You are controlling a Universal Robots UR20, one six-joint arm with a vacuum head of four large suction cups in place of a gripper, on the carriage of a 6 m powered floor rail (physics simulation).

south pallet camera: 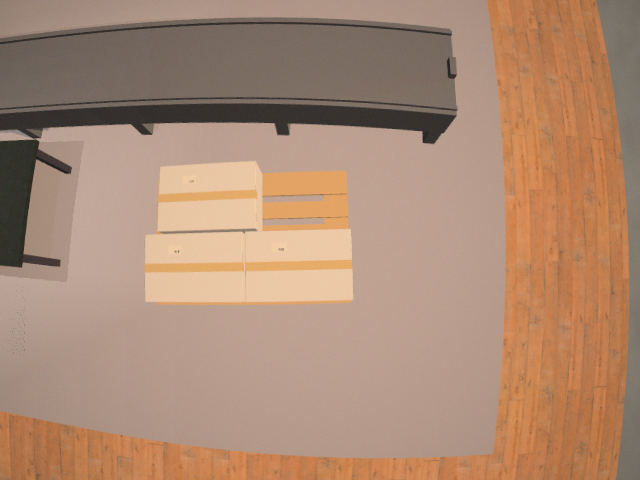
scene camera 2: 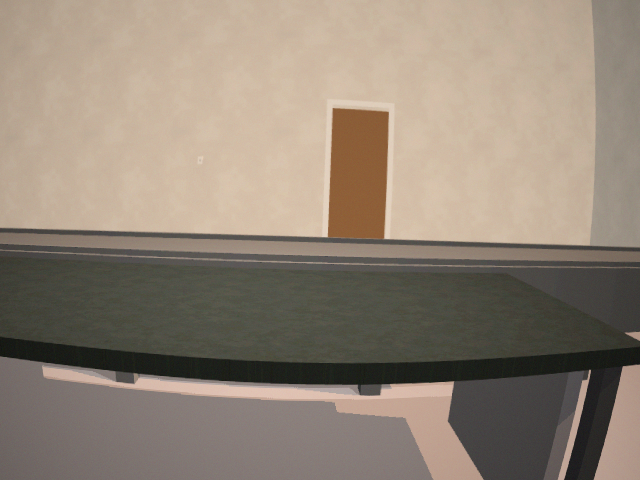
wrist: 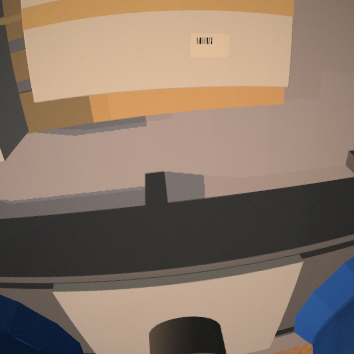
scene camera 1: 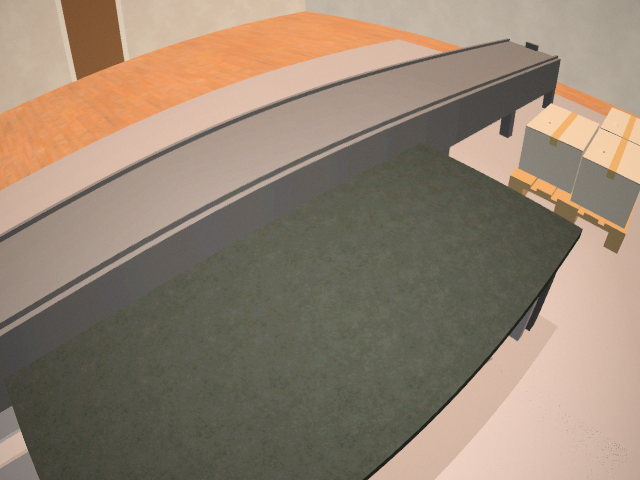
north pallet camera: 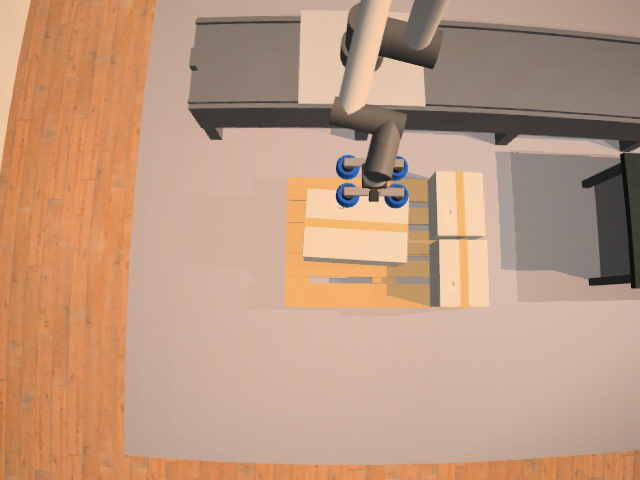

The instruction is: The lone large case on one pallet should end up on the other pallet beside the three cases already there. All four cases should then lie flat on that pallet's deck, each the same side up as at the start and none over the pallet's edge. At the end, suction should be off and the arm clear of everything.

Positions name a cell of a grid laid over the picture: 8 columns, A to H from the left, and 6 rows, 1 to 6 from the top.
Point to a pallet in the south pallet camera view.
At E3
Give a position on a pallet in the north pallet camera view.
At E4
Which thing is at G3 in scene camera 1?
A pallet.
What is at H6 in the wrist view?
My suction head.
